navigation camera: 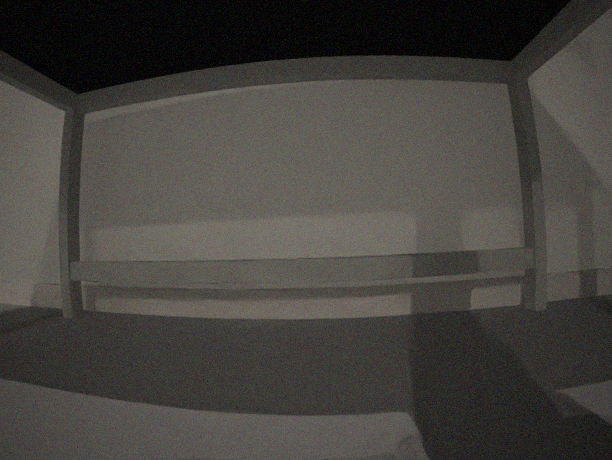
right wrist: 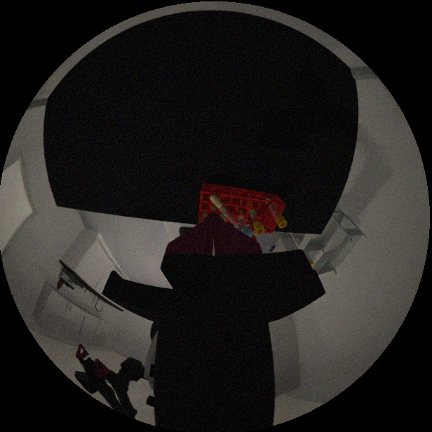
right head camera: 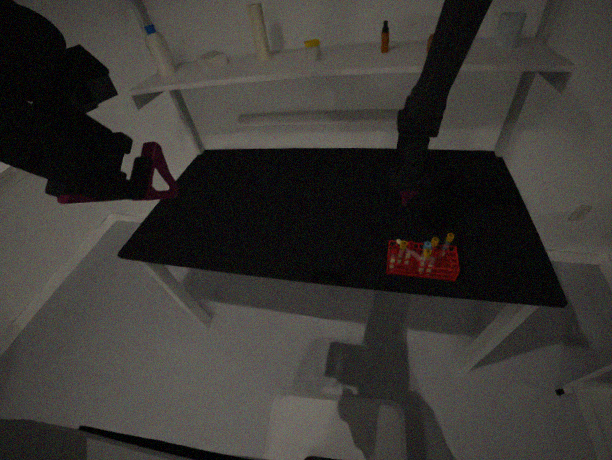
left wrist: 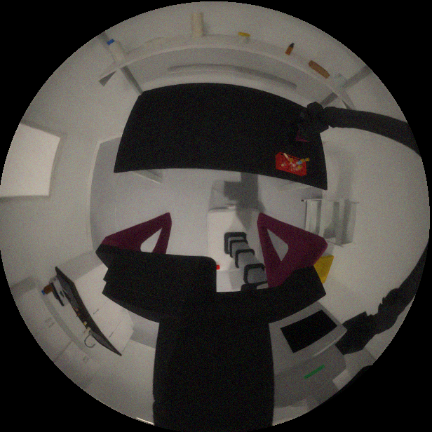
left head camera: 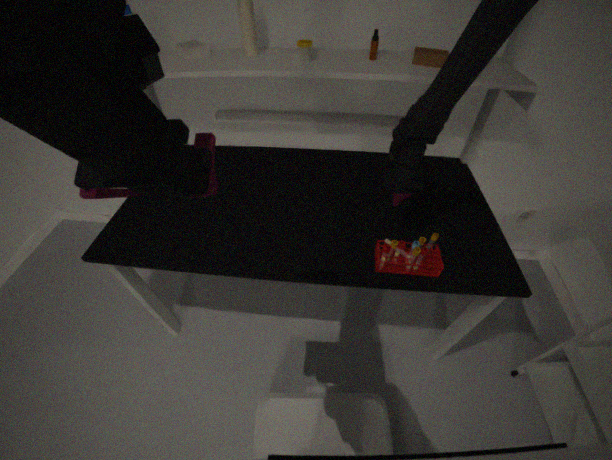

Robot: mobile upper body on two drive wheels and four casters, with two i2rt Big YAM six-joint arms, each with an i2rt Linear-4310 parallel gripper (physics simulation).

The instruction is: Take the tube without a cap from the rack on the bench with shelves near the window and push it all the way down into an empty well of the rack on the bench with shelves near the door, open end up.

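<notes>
A red rack (left head camera: 382, 269) (right head camera: 396, 271) (left wrist: 280, 166) (right wrist: 240, 191) stands near the front edge of the black bench (left head camera: 280, 210) (right head camera: 280, 210) (left wrist: 200, 130). It holds several tubes with yellow or blue caps. A pale tube (left head camera: 398, 249) (right wrist: 220, 205) lies slanted across the rack's top, rounded end raised; I cannot tell if its far end is capped. My right gripper (left head camera: 401, 200) (right head camera: 407, 198) (right wrist: 213, 216) is shut and empty, pointing down just behind the rack in the head views. My left gripper (left wrist: 214, 217) is open and empty, left of the bench. No second rack can be made out.
A shelf (left head camera: 280, 75) (right head camera: 300, 75) above the bench holds an amber bottle (left head camera: 374, 47) (right head camera: 385, 40) and a yellow-lidded jar (left head camera: 305, 47) (right head camera: 313, 47). A pale seat (left head camera: 320, 425) (right head camera: 335, 425) stands in front. Another bench (left wrist: 85, 315) with items shows in the left wrist view.
</notes>
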